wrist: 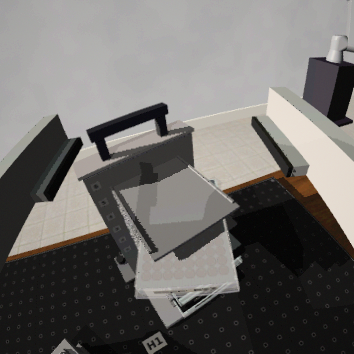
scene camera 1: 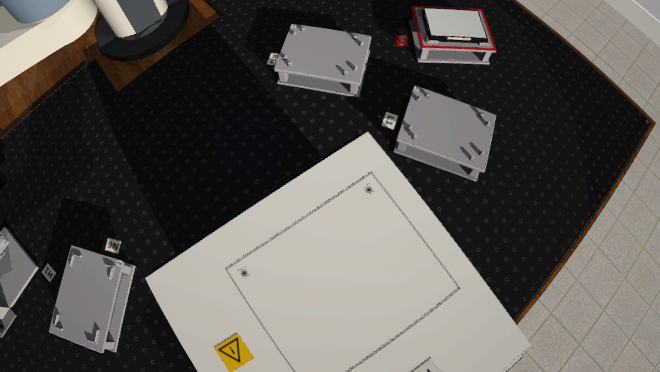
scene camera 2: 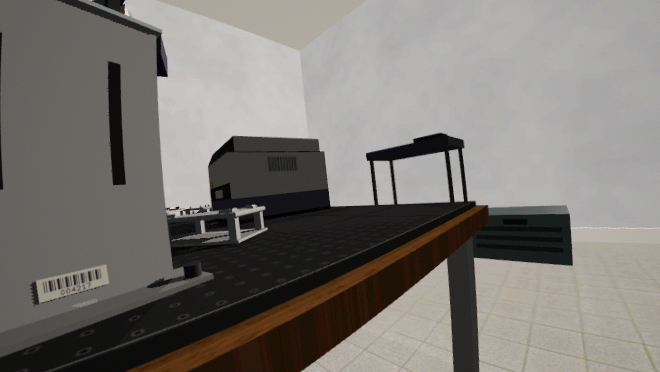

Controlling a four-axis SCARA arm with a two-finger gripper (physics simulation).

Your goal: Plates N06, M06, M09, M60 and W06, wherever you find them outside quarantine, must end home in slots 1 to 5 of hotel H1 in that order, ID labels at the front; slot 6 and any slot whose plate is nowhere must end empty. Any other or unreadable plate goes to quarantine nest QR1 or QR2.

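Places are measured from the arm's base along level axes (x ahead, y down, z left), in metres.
Pixels of known places: gripper, between the fingertips: (wrist: 162,114); arm's base, origin of its link: (scene camera 1: 143,22).
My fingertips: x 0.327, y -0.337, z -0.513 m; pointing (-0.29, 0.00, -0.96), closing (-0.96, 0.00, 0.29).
For each thing: its top centre in the pictures, then the offset to it from my fingertips. "spot": a spot on its surface instead. Level surfaces: height alone.
- grey tray-like top surface, height of its surface: dy +0.110 m
- clear plate, centre of its top: (wrist: 182,223) dx -0.007, dy +0.119, dz -0.019 m
- red-rimmed nest, centre of its top: (scene camera 1: 454,25) dx +0.240, dy +0.268, dz +0.979 m
- RG, centre of its top: (scene camera 1: 323,48) dx +0.118, dy +0.264, dz +0.726 m
- L1, centre of its top: (scene camera 1: 450,123) (scene camera 2: 207,204) dx +0.386, dy +0.264, dz +0.781 m
- large white housing, centre of its top: (scene camera 1: 335,322) (scene camera 2: 262,146) dx +0.494, dy +0.072, dz +0.415 m
- tall grey box, a spot on its surface: (scene camera 2: 65,165) spot: dx +0.017, dy +0.216, dz -0.132 m
- grey machine, a spot on its surface: (scene camera 2: 270,175) spot: dx +0.431, dy +0.193, dz +0.273 m
My gripper (wrist: 162,114) is open and empty in the wrist view, one finger at each side. Beyond and below its fingers stands hotel H1 (wrist: 102,200), with a dark handle on top. A grey tray-like top surface (wrist: 175,210) lies over a clear plate (wrist: 187,270) with round wells, which juts out at the front. The label on the plate's front edge is too small to read. More clear edges show under it; the slot numbers are hidden. In scene camera 1, part of H1 (scene camera 1: 15,275) shows at the left edge. A red-rimmed nest (scene camera 1: 452,49) holds a plate (scene camera 1: 455,24), its label unreadable.
Nests N6 (scene camera 1: 90,300), RG (scene camera 1: 327,52) and L1 (scene camera 1: 447,130) hold no plate. A large white housing (scene camera 1: 340,260) stands between them. In scene camera 2, a tall grey box (scene camera 2: 65,165) stands near the table edge (scene camera 2: 320,315), with a grey machine (scene camera 2: 270,175) farther back.
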